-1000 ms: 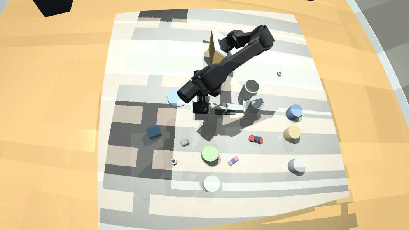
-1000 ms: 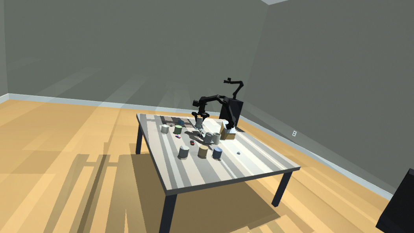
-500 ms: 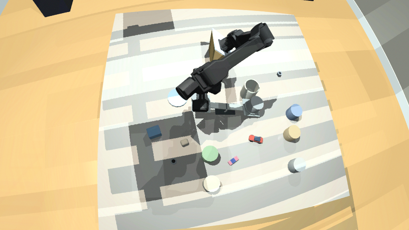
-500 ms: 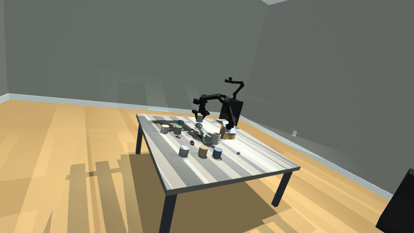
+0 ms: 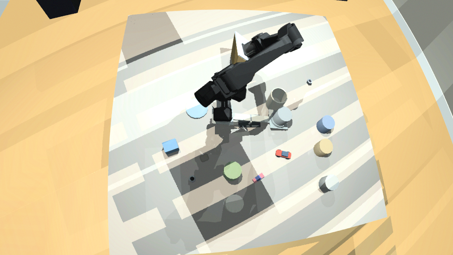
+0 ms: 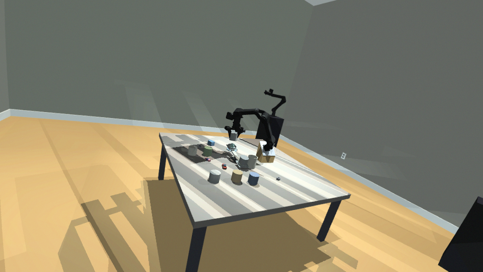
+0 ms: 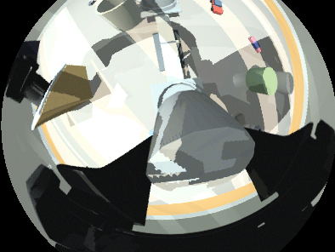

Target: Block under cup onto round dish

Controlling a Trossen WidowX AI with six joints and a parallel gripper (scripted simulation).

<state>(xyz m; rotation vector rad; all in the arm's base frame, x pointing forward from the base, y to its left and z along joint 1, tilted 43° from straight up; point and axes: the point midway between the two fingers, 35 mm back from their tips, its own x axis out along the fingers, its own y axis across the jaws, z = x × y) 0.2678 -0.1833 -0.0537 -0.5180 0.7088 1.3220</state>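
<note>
Right now the teal block is 70 mm below my gripper tip and 10 mm to the left of it. The rest, counted from my gripper tip: pebble (160 mm ahead, 140 mm below, 90 mm to the right); then green cup (240 mm ahead, 120 mm below, 10 mm to the right); then round pale-blue dish (150 mm below, 90 mm to the right, 80 mm behind).
</note>
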